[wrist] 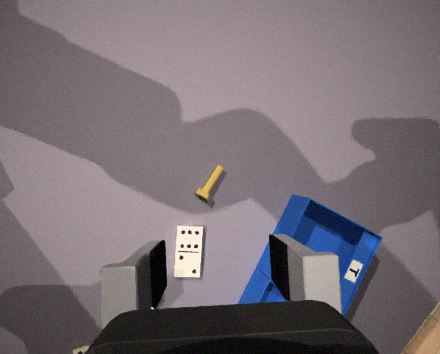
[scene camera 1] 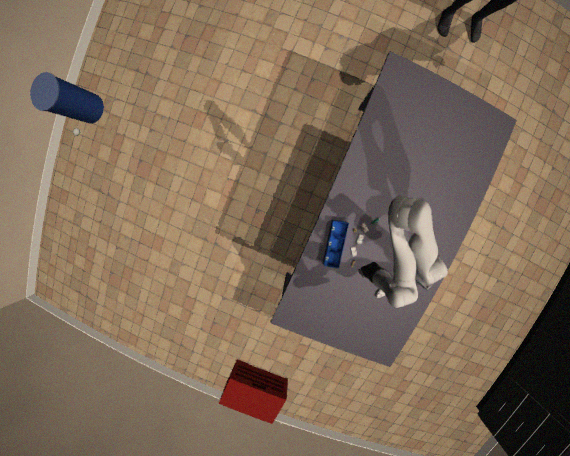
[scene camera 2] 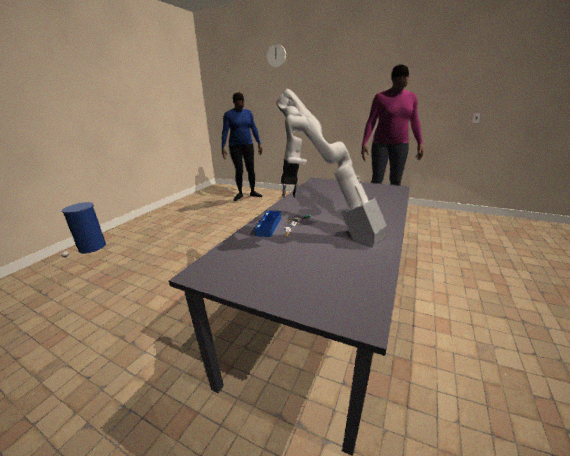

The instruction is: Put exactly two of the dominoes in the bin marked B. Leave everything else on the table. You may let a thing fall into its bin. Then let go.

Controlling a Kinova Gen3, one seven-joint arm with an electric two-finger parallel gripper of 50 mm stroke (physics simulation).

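Where they show: gripper, fingertip midpoint: (wrist: 218, 260) (scene camera 1: 364, 268) (scene camera 2: 288, 196); arm's base at its link origin: (scene camera 2: 358, 205).
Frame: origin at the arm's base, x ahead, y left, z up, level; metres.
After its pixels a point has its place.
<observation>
A white domino (wrist: 189, 251) @(x 0.340, y 0.129, z -0.155 m) (scene camera 1: 354, 251) @(x 0.337, y 0.127, z -0.156 m) with black dots lies flat on the table. The corner of another white piece (wrist: 80, 350) @(x 0.342, y -0.008, z -0.155 m) shows at the lower left of the wrist view; a second white piece (scene camera 1: 360, 239) @(x 0.347, y 0.053, z -0.156 m) also lies near the bin in the first scene view. The blue bin block (wrist: 291, 216) @(x 0.377, y 0.227, z -0.137 m) (scene camera 1: 344, 245) @(x 0.415, y 0.129, z -0.133 m) (scene camera 2: 261, 232) @(x 0.413, y 0.265, z -0.138 m) has several compartments; the end one bears a T label (wrist: 354, 271) @(x 0.454, y 0.237, z -0.120 m). No B label can be read, and part of the block is hidden by my gripper. My gripper (wrist: 218, 260) @(x 0.310, y 0.152, z 0.040 m) (scene camera 2: 289, 192) @(x 0.310, y 0.152, z 0.040 m) is open and empty, high above the table.
A yellow bolt (wrist: 211, 183) @(x 0.303, y 0.189, z -0.153 m) (scene camera 1: 353, 263) @(x 0.302, y 0.187, z -0.155 m) lies by the domino. A small yellow thing (scene camera 1: 355, 230) @(x 0.401, y 0.026, z -0.153 m), a beige piece (scene camera 1: 364, 227) @(x 0.367, y -0.014, z -0.155 m) and a green thing (scene camera 1: 375, 220) @(x 0.337, y -0.079, z -0.154 m) (scene camera 2: 307, 216) @(x 0.330, y -0.072, z -0.154 m) lie beside the bin block. Two people (scene camera 2: 240, 127) (scene camera 2: 396, 117) stand beyond the table (scene camera 2: 300, 280) @(x 0.044, y 0.484, z -0.163 m).
</observation>
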